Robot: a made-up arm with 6 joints. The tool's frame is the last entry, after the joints. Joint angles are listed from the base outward. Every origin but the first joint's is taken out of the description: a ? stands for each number. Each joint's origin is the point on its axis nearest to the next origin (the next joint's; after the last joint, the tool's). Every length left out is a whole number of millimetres.
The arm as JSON. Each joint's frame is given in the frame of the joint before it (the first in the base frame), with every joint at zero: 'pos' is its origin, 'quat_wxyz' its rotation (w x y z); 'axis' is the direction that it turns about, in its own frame. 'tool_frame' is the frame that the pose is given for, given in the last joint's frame.
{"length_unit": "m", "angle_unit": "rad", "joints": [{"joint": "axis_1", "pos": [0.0, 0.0, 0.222], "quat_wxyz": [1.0, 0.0, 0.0, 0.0], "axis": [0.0, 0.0, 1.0]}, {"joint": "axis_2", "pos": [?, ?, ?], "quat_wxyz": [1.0, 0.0, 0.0, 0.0], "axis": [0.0, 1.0, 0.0]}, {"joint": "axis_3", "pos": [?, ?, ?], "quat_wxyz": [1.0, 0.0, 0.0, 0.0], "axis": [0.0, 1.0, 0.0]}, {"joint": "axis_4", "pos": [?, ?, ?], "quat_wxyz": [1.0, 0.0, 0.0, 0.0], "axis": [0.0, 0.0, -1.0]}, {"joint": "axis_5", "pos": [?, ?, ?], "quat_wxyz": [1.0, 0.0, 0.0, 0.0], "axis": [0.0, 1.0, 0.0]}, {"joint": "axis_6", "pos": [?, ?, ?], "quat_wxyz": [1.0, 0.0, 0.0, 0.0], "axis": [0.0, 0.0, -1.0]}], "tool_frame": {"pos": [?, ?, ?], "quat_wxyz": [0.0, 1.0, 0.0, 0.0]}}
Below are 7 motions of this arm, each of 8 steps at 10 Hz.
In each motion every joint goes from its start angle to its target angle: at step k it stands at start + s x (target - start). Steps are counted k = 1, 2, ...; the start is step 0. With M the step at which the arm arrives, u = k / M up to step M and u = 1 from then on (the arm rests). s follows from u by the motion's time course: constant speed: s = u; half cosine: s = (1 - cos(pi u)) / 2; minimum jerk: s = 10 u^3 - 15 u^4 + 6 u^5.
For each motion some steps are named. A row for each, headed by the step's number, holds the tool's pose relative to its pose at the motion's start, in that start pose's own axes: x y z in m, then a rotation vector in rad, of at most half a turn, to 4 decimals.
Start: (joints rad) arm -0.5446 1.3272 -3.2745 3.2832 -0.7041 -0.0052
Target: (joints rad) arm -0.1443 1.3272 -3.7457 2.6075 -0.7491 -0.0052
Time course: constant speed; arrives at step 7
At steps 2, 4, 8:
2: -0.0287 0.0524 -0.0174 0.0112 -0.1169 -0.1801
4: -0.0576 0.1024 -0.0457 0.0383 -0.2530 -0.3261
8: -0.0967 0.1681 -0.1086 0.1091 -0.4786 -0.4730

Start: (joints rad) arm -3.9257 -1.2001 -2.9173 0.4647 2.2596 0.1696
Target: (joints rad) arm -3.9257 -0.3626 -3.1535 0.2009 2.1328 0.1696
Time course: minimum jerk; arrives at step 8
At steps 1, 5, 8:
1: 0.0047 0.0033 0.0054 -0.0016 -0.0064 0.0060
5: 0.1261 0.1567 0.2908 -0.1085 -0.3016 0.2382
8: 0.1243 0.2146 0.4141 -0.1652 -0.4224 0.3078

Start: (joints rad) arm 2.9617 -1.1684 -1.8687 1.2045 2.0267 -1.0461
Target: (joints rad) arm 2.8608 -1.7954 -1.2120 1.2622 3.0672 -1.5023
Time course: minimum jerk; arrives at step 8
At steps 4, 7, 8:
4: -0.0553 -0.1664 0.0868 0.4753 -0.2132 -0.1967
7: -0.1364 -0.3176 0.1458 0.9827 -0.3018 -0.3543
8: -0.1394 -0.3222 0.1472 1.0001 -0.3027 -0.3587

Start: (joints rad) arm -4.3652 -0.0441 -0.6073 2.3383 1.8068 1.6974
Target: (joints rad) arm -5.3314 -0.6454 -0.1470 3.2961 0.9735 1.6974
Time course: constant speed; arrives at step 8
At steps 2, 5, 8:
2: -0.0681 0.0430 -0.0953 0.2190 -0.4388 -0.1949
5: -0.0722 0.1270 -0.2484 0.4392 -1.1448 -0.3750
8: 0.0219 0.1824 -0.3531 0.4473 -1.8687 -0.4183

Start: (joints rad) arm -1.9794 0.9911 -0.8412 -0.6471 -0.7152 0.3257
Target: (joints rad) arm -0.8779 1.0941 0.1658 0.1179 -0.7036 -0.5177
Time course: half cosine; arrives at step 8
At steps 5, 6, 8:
5: -0.2806 -0.1766 -0.0444 0.0140 -0.8372 -0.7415
6: -0.3243 -0.1712 -0.0936 -0.0343 -1.0337 -0.9738
8: -0.3456 -0.1571 -0.1434 -0.0985 -1.2075 -1.1957

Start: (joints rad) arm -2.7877 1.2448 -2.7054 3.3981 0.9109 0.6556
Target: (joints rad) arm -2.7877 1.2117 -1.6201 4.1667 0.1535 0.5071
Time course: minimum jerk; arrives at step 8
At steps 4, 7, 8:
4: 0.0791 -0.1188 -0.2297 0.8417 0.4428 0.0644
7: 0.0621 -0.0921 -0.4623 1.6445 0.7521 0.1853
8: 0.0604 -0.0893 -0.4687 1.6708 0.7589 0.1909

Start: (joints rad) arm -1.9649 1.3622 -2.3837 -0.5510 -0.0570 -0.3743
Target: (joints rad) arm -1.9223 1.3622 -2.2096 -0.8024 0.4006 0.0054
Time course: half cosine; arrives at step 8
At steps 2, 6, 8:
2: -0.0092 -0.0177 0.0092 0.0471 -0.0740 0.0159
6: -0.0654 -0.0986 0.0342 0.1823 -0.4587 0.0661
8: -0.0787 -0.1135 0.0354 0.1902 -0.5407 0.0700

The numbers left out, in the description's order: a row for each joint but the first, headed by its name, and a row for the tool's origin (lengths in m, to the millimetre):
axis_2: 0.0 0.0 0.0
axis_3: 0.069 0.0 0.369
axis_4: 0.06 0.0 -0.265
axis_5: 0.0 0.0 0.0
axis_6: 0.099 0.0 -0.126
tool: 0.0 0.0 0.0

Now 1 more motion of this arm.
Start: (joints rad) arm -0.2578 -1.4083 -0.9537 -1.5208 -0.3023 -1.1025
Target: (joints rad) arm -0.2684 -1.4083 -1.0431 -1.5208 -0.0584 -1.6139
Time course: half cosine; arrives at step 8
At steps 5, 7, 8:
5: -0.0287 -0.0070 0.0115 0.1470 -0.1065 -0.3713
7: -0.0406 -0.0098 0.0145 0.2151 -0.1353 -0.5127
8: -0.0423 -0.0102 0.0149 0.2251 -0.1387 -0.5323

